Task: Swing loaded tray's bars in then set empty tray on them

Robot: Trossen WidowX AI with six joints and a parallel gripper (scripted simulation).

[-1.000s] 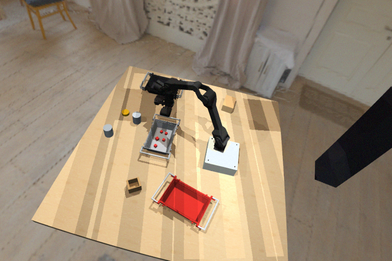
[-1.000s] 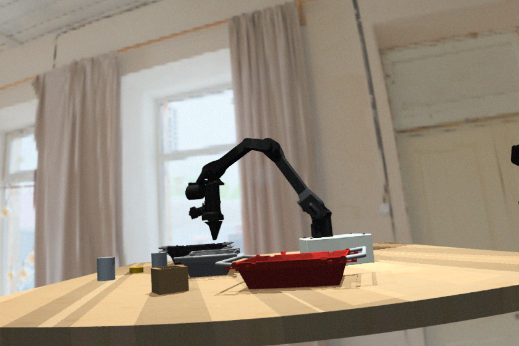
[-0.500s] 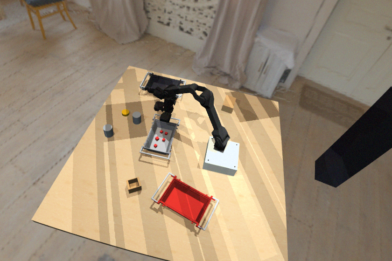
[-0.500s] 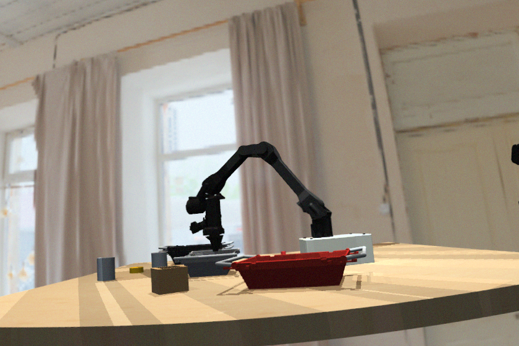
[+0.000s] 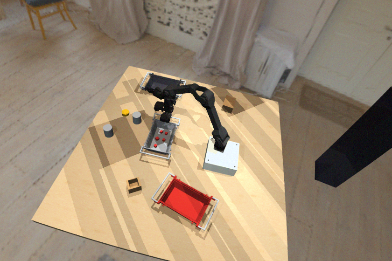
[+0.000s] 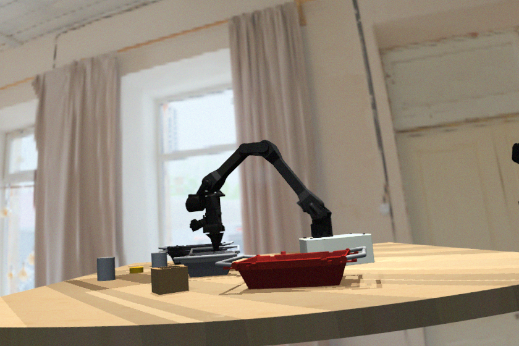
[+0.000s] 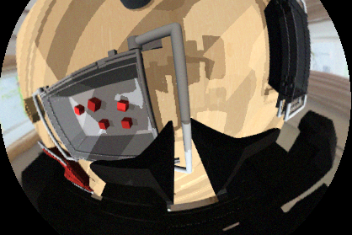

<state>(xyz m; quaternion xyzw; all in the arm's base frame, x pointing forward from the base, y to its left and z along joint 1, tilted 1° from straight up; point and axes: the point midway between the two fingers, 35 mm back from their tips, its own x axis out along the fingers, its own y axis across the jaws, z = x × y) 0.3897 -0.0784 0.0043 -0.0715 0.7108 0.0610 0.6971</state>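
Now: the red tray 460 mm to the left of my gripper tip, 320 mm behind it and 10 mm below it. From my gripper tip the other things lie so: red cube: 380 mm to the right, 200 mm behind, 50 mm below; small box: 490 mm to the left, 40 mm below, 30 mm behind; yellow disc: 290 mm ahead, 60 mm to the left, 50 mm below.
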